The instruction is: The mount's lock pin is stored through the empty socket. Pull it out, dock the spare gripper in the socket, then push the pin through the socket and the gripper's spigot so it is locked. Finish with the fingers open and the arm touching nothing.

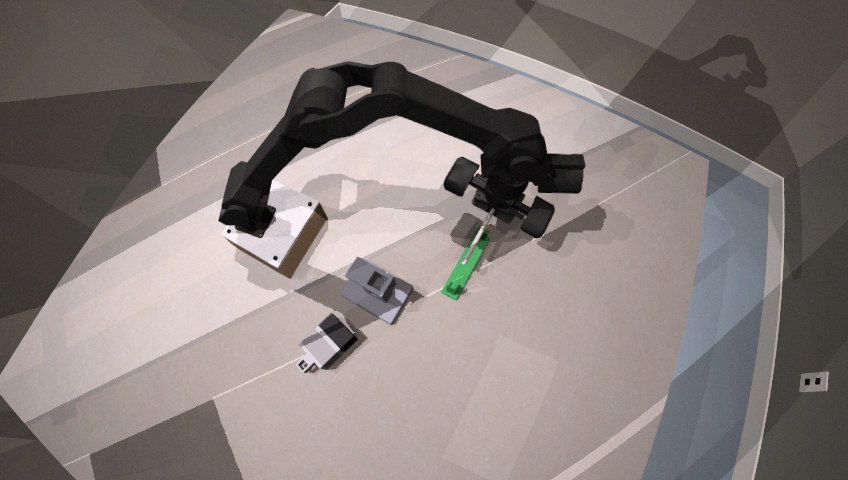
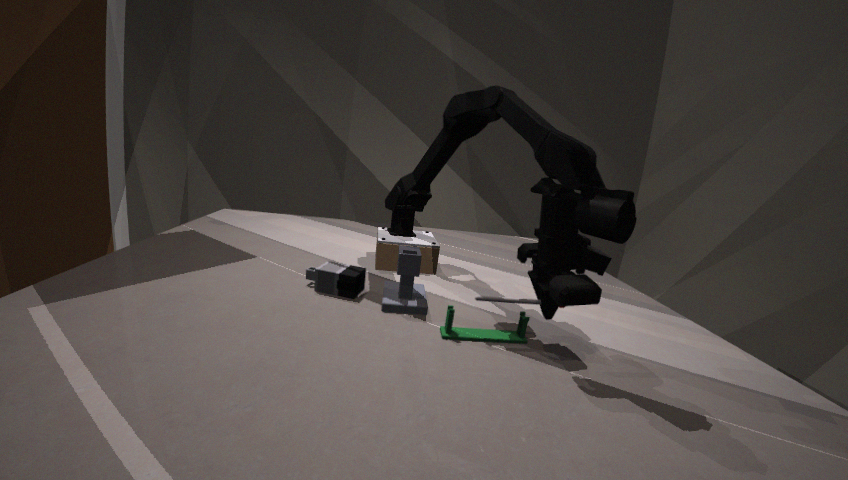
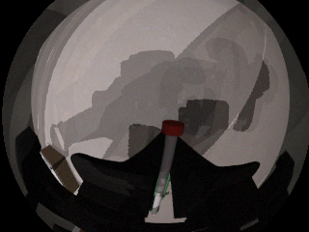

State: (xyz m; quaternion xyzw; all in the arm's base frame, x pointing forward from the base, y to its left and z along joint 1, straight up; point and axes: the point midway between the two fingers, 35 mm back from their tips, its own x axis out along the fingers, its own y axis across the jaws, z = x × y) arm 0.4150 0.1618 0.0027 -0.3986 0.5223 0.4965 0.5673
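Right now the green cradle is 10 cm to the right of my gripper tip, 2 cm below it and 2 cm behind it. The rest, counted from my gripper tip: grey mount 20 cm to the right, 15 cm behind, 1 cm above; then spare gripper 34 cm to the right, 21 cm behind, 2 cm below.
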